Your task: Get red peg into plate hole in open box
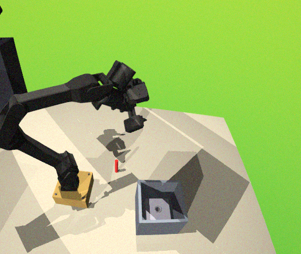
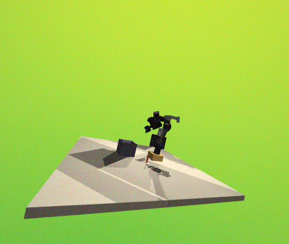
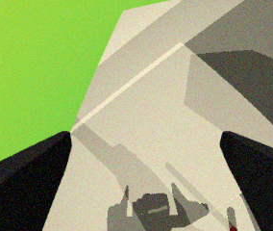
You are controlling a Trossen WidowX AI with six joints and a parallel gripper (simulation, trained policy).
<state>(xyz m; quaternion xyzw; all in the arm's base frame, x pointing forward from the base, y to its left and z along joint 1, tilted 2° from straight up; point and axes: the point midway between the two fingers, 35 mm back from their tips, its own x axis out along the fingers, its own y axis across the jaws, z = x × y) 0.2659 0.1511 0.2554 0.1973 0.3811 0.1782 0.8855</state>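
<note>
Right now the red peg is 270 mm below my gripper tip, 90 mm behind it and 60 mm to the right of it. Also, from my gripper tip: light plate: 280 mm to the right, 260 mm below, 60 mm ahead.
</note>
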